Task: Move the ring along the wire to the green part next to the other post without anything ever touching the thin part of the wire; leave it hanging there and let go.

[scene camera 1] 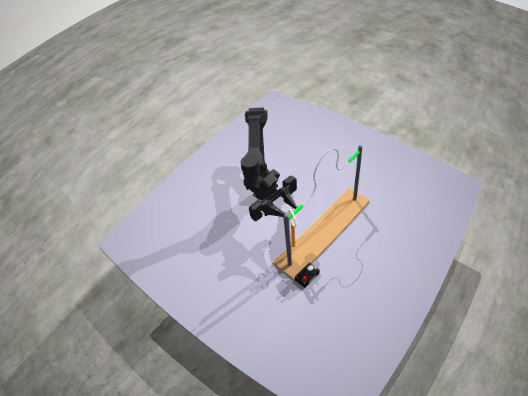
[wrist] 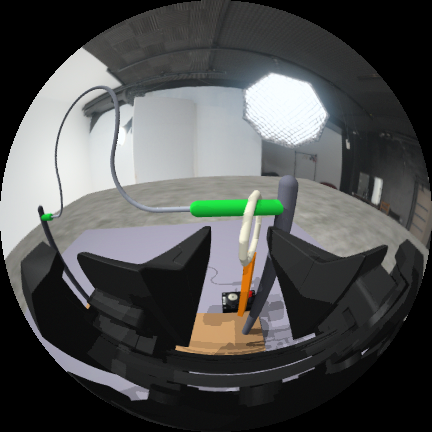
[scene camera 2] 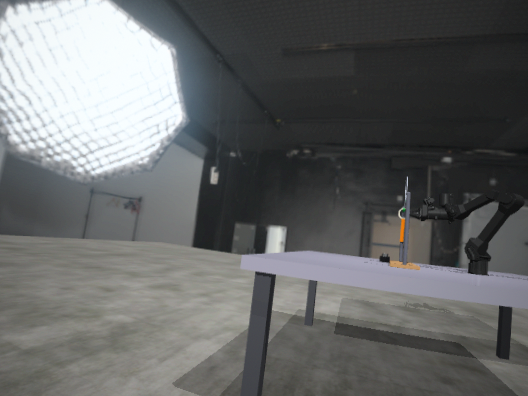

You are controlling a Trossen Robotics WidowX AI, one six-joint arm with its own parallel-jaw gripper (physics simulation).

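Places are measured from the arm's base along level axes (x back, y right, z up), in centimetres.
Pixels of known places: gripper, between the fingertips: (scene camera 1: 292, 212) (wrist: 239, 231); arm's base, origin of its link: (scene camera 2: 478, 274).
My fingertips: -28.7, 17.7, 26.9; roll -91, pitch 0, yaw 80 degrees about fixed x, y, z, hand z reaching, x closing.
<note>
Ahead of a thing's pixels: the offset from my fingertips to its top centre, as dx, dy, dz. "*": to the spot under its first point. Level surfaces: height alone.
A cream ring @[-1.1, +1.7, +2.5] (wrist: 244, 235) (scene camera 2: 400, 213) hangs around the near green part @[* -0.8, -1.5, +1.5] (wrist: 215, 208) (scene camera 1: 299, 209), beside the near post @[-0.8, +4.1, +4.0] (wrist: 287, 200) (scene camera 1: 288, 245). An orange handle @[* -0.4, +1.5, -7.3] (wrist: 246, 287) (scene camera 2: 402, 231) hangs down from the ring. The thin grey wire @[* -2.2, -9.4, +6.2] (wrist: 115, 155) (scene camera 1: 315, 175) curves up from this green part to the other green part @[* -4.0, -29.3, +1.4] (wrist: 47, 217) (scene camera 1: 354, 156) next to the other post (wrist: 44, 225) (scene camera 1: 357, 175). My gripper (wrist: 239, 231) (scene camera 1: 291, 212) is open, with nothing between its fingers. In the wrist view the ring's lower part and the handle show between the fingertips, and one fingertip overlaps the near post.
A wooden base @[-3.0, -15.8, -25.8] (scene camera 1: 325, 225) (wrist: 220, 330) carries both posts on the lavender table @[dz -26.9] (scene camera 1: 200, 280). A small black box @[-8.8, +4.5, -22.4] (scene camera 1: 306, 276) (wrist: 231, 302) with a red and a white button stands at the base's near end.
</note>
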